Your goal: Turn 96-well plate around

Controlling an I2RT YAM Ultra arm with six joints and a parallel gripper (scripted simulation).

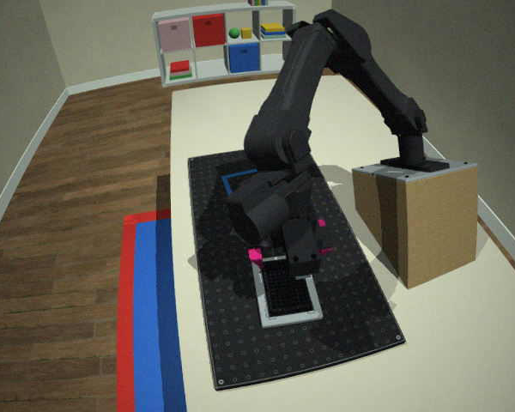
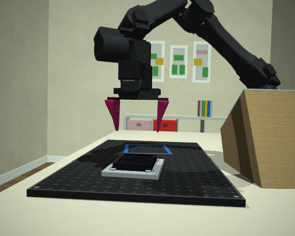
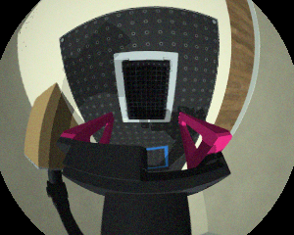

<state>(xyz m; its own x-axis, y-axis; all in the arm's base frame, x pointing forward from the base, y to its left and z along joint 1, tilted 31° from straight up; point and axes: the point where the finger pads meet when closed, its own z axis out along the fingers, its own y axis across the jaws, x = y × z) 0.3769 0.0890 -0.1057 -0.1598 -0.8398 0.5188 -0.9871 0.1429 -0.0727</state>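
Now: the black 96-well plate 80 mm below my hand. Also, from my hand: grey plate nest N1: 90 mm below.
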